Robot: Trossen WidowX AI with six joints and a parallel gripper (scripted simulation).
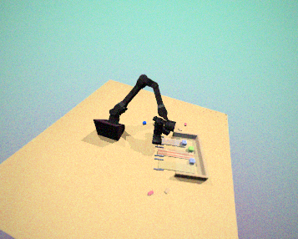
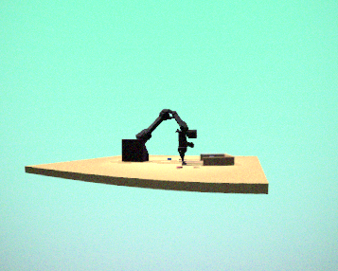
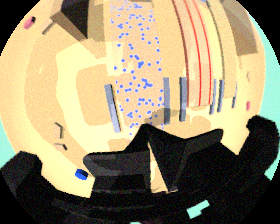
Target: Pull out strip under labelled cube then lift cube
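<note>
My gripper tip is 100 mm short of the pale speckled strip and 20 mm to the right of it.
</note>
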